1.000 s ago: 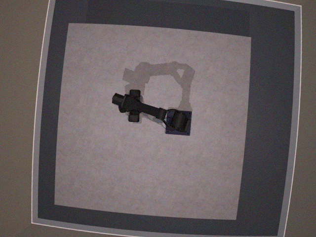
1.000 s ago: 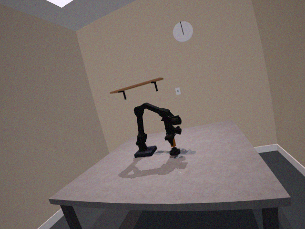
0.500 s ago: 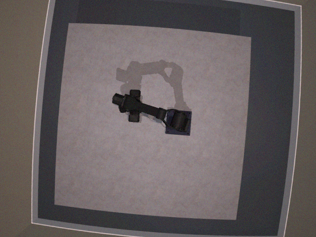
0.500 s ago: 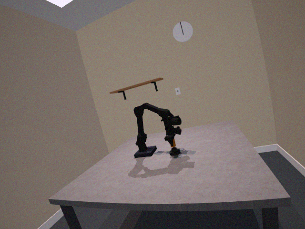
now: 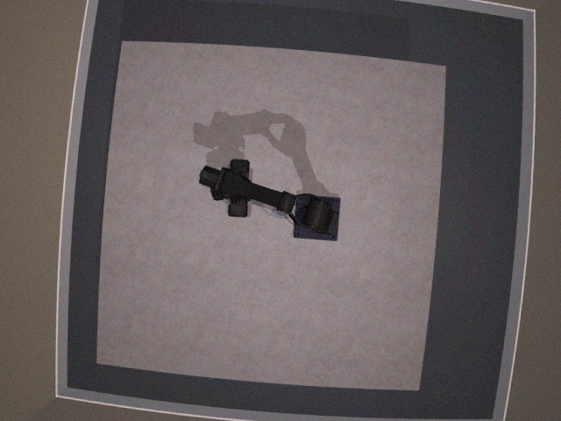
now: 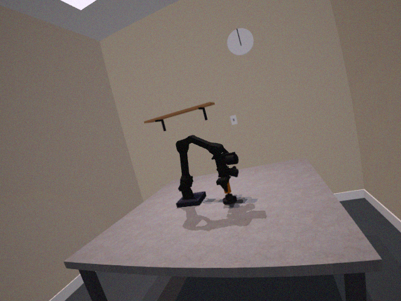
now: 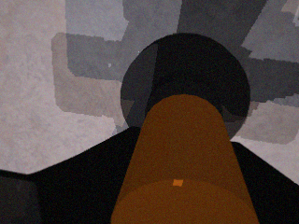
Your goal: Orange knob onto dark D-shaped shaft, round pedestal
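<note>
The orange knob is 2 cm above my gripper tip. Also, from my gripper tip: round dark pedestal 4 cm below.
</note>
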